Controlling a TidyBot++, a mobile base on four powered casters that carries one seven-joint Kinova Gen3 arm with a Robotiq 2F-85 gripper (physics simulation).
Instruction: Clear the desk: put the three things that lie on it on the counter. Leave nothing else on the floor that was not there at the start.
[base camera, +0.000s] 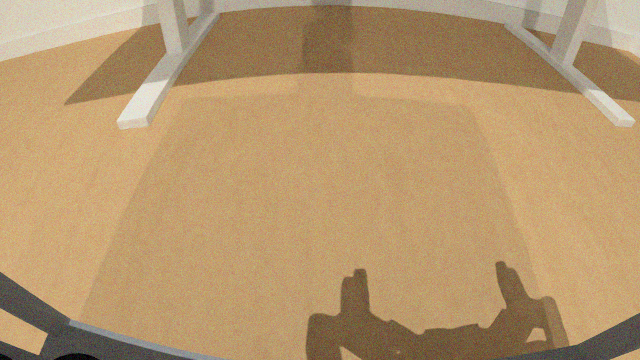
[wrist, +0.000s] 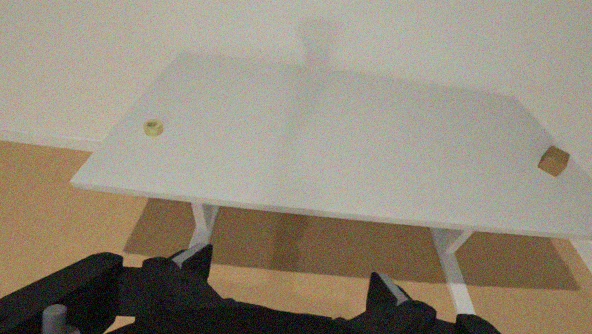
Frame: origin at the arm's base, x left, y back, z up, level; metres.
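Where they show: gripper, fingertip midpoint: (wrist: 289, 276).
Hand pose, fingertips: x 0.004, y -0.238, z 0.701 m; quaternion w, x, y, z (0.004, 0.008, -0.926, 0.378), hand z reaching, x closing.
Observation:
Things, the pixels of their top centre, and the offset from my fingertips. Level surfaces: height alone.
- white desk, its level: dz -0.377 m
- small yellow ring-like thing, middle of its top: (wrist: 152, 124) dx +0.445, dy -0.519, dz -0.352 m
- small brown-orange block, middle of its top: (wrist: 559, 155) dx -0.799, dy -0.697, dz -0.327 m
- wooden floor, its level: dz -1.097 m
The white desk (wrist: 320, 150) stands against the wall in the wrist view. A small yellow ring-like thing (wrist: 153, 128) lies near its left end. A small brown-orange block (wrist: 554, 161) lies near its right end, by the back edge. A third thing on the desk does not show, and the counter does not show in either view. My gripper (wrist: 289, 276) is open and empty. In the wrist view its fingers stand in front of the desk's front edge, apart from both things.
The desk's white legs and feet (base camera: 142, 105) (base camera: 607, 105) (wrist: 457, 285) stand on the wooden floor (base camera: 320, 200) at left and right. The wall (wrist: 425, 35) is behind the desk. The gripper's shadow falls on the floor at the lower right of the base view.

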